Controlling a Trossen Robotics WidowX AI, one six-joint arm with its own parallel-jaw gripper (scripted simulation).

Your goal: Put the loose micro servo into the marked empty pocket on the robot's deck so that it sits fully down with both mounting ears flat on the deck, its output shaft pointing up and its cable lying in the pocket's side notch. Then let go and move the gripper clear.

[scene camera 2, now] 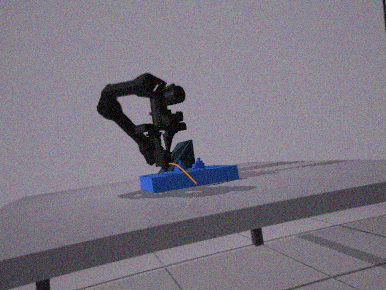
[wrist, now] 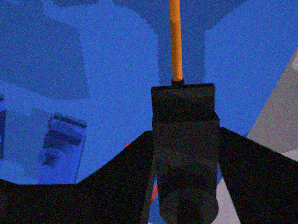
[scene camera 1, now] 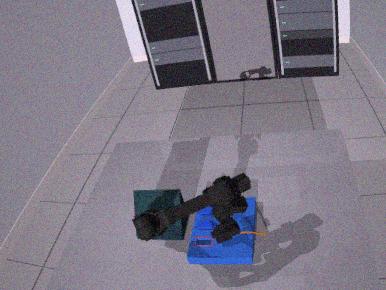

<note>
I see my gripper (scene camera 2: 164, 152) and a blue deck (scene camera 1: 239, 250).
My gripper shows as well in the wrist view (wrist: 184, 137) and in scene camera 1 (scene camera 1: 226, 229). The blue deck also shows in scene camera 2 (scene camera 2: 157, 183) and in the wrist view (wrist: 97, 70).
</note>
